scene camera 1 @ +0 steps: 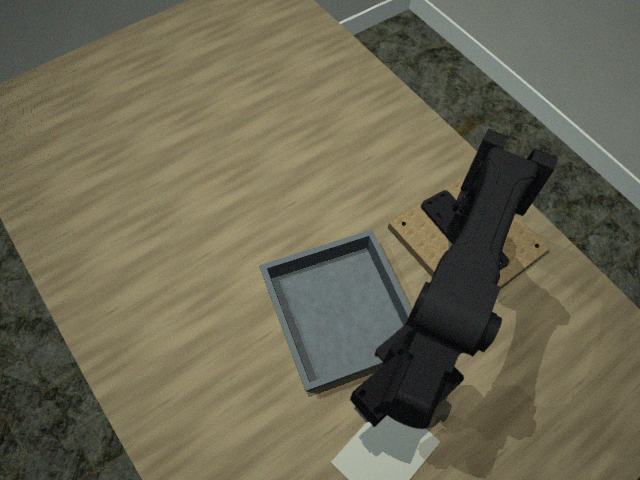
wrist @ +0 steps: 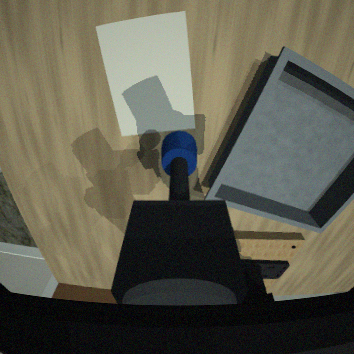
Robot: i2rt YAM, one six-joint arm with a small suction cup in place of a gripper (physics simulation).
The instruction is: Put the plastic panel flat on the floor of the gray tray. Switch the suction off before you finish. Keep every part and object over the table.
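Places are measured from the arm's base along level axes (x down, y left, z ahead), in metres.
Pixels of known places: hand at its tool point: (wrist: 178, 146); arm's base at its link origin: (wrist: 245, 266).
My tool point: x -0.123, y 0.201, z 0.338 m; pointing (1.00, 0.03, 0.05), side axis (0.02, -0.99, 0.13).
Ahead of a thing's pixels: the offset from my tool point to its top centre.
The plastic panel @(dx +0.136, dy +0.048, dz +0.034 m) (scene camera 1: 364, 454) (wrist: 150, 55) is a thin, whitish sheet lying flat on the table beside the gray tray @(dx +0.092, dy -0.198, dz -0.039 m) (scene camera 1: 286, 321) (wrist: 245, 125), apart from it. The arm's shadow falls on part of the panel. The tray floor shows no object on it in either view; the arm hides the tray's near right corner in the scene view. My suction gripper, a blue cup (wrist: 179, 152) on a black stem, is off and bears nothing. It is above the table near the panel's arm-side edge in the wrist view; the arm hides the cup in the scene view.
A wooden base board (scene camera 1: 421, 235) (wrist: 267, 246) with the arm's black mount stands behind the tray, near the table's edge. The tray has raised walls on all sides. The arm reaches over the tray's right side in the scene view.
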